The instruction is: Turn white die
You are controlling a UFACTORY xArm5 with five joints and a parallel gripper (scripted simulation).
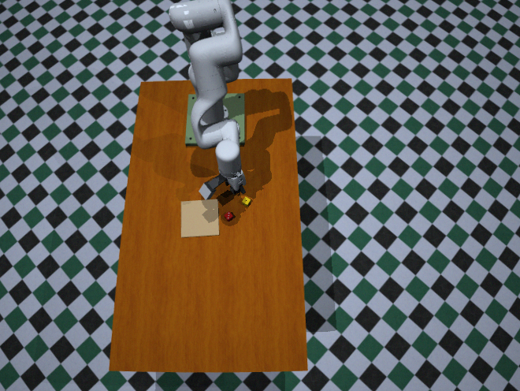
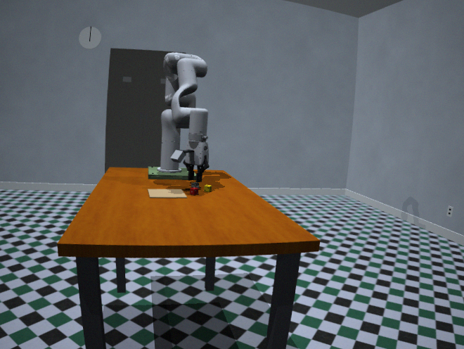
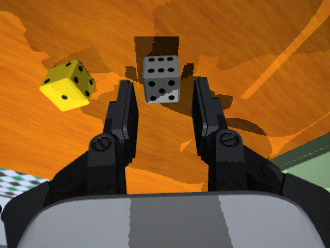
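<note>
Now: hand 40 mm above the white die. From my hand the other things lie so: yellow die: 40 mm ahead, 60 mm to the left, 40 mm below; then tan mat: 130 mm ahead, 110 mm to the right, 50 mm below; then red die: 110 mm ahead, 40 mm below.
</note>
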